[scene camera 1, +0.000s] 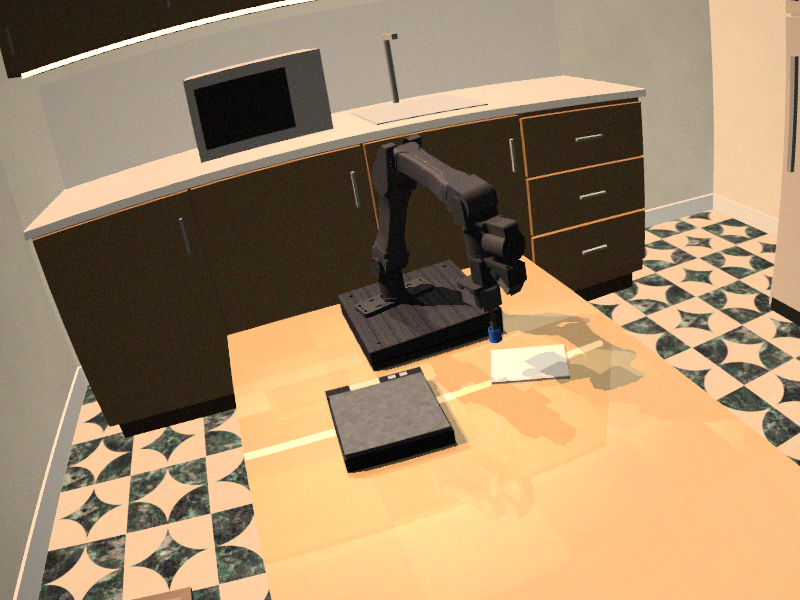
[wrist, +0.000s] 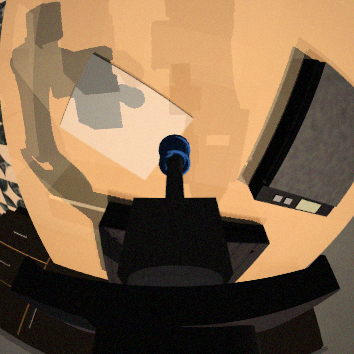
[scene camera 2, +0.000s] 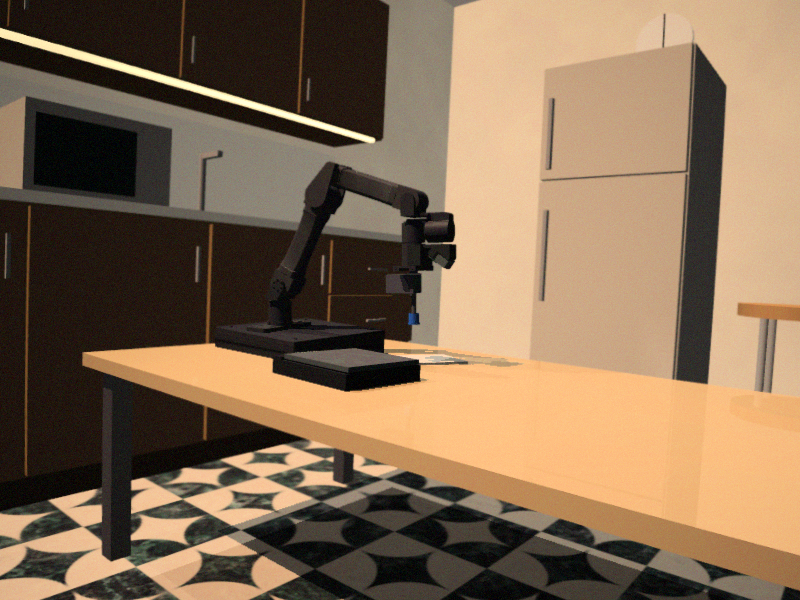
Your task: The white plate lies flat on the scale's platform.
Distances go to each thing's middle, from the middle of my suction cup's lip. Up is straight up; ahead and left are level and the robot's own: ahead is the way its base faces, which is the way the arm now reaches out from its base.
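The white plate (scene camera 1: 527,364) has my suction cup 80 mm to the right of it and 110 mm above it; going by their middles, it is the nearest to my suction cup of the things named here. The dark scale (scene camera 1: 395,416) is 260 mm to the right of my suction cup, 20 mm behind it and 90 mm below it.
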